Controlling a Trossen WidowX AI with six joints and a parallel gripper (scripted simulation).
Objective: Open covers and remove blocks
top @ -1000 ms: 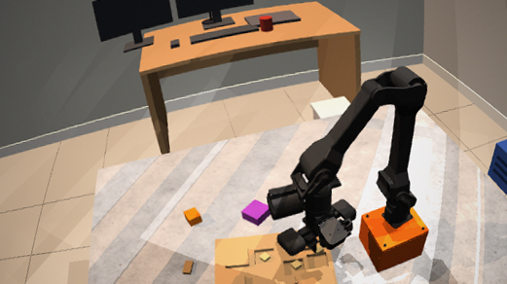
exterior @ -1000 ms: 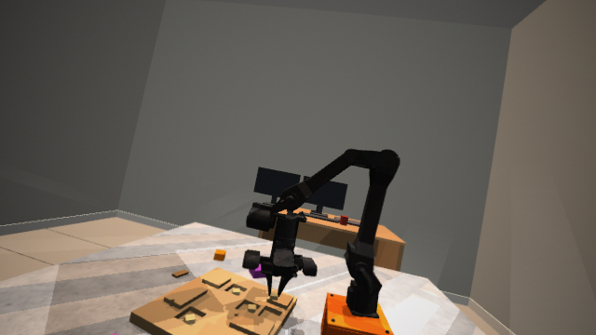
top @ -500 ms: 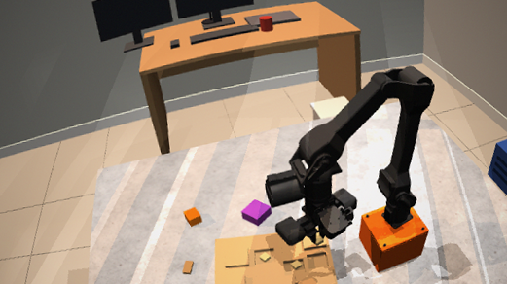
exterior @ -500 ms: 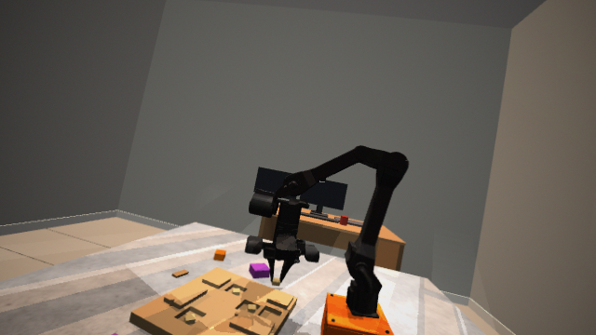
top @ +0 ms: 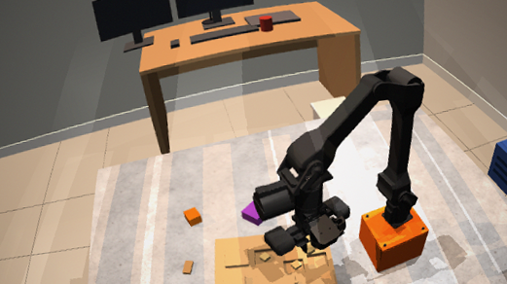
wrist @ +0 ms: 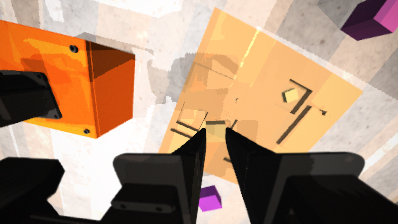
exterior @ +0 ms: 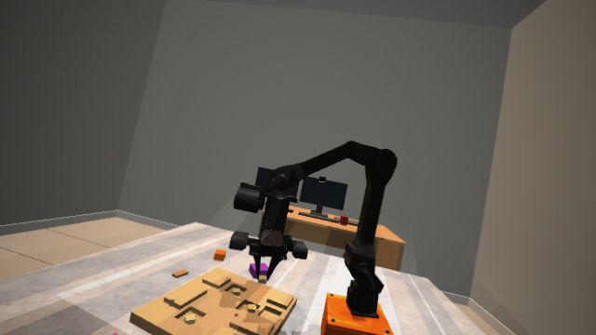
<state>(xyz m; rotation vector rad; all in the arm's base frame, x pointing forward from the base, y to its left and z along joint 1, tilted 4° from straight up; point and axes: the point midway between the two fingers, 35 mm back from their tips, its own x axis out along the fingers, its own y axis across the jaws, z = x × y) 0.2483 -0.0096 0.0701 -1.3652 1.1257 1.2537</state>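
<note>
The tan puzzle board lies 100 mm below my gripper tip, 70 mm ahead of it and 50 mm to the right of it. From my gripper tip the other things lie so: flat brown piece 270 mm ahead, 170 mm to the right, 110 mm below.
</note>
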